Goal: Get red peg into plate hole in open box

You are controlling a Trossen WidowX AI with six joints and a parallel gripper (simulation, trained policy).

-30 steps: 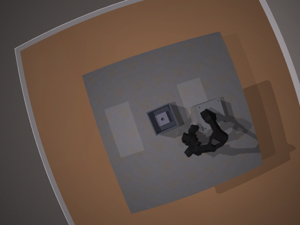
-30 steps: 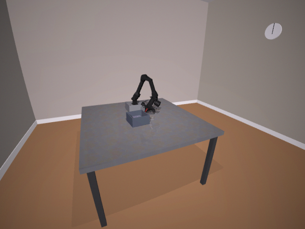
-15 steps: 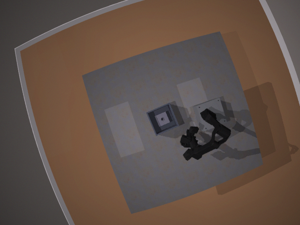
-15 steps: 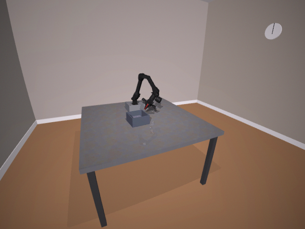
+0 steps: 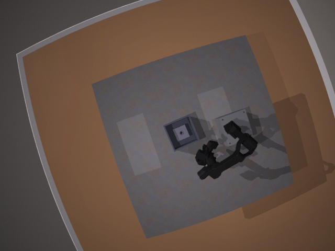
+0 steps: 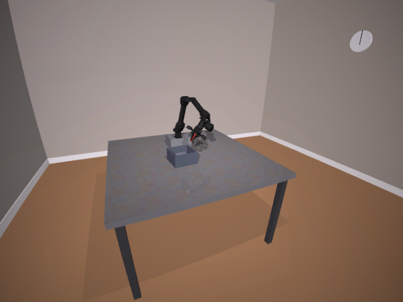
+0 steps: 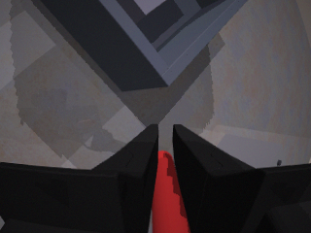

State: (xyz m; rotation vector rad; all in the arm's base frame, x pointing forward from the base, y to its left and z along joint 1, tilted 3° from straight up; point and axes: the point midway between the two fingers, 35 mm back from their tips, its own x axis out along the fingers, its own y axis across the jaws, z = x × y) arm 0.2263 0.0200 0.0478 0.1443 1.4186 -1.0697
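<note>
Right now the light plate is 8 cm ahead of my gripper tip, 14 cm to the right of it and 8 cm below it. From my gripper tip the other things lie so: grey box: 8 cm ahead, 14 cm to the right, 10 cm below; red peg: 1 cm behind, 3 cm to the left, 2 cm above.
</note>
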